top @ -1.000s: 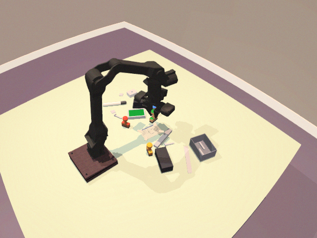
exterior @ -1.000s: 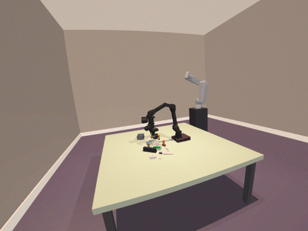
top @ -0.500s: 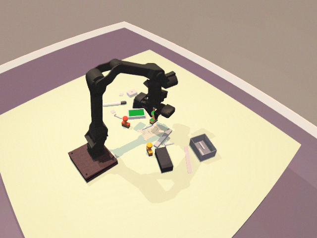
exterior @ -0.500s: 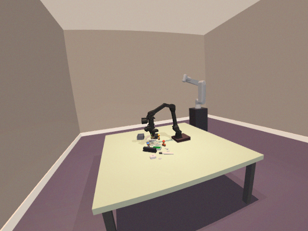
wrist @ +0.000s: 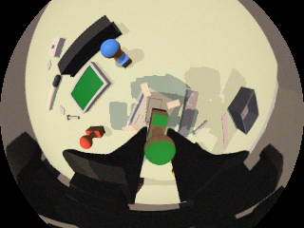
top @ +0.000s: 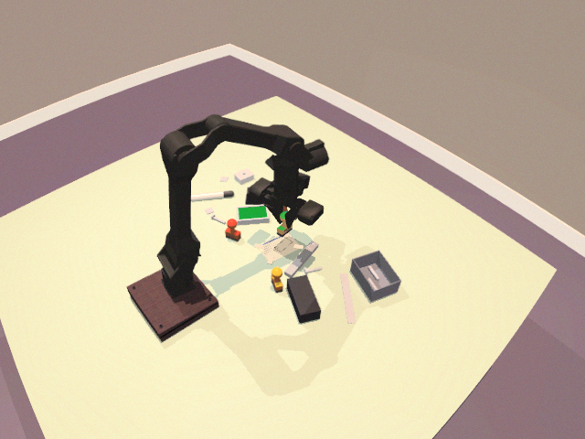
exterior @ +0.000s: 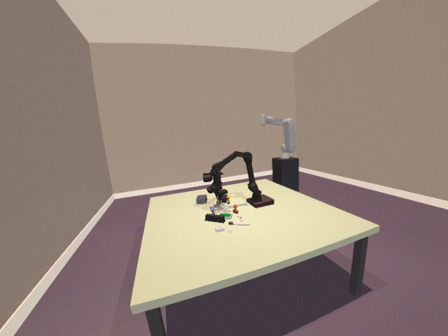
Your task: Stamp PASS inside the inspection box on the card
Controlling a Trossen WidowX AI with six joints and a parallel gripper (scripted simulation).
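My gripper tip is 20 mm past the card and 80 mm above it. The rest, counted from my gripper tip: grey bar: 70 mm to the right, 70 mm below; blue-knobbed stamp: 70 mm ahead, 90 mm to the left, 50 mm below; green-knobbed PASS stamp: right at my gripper tip.
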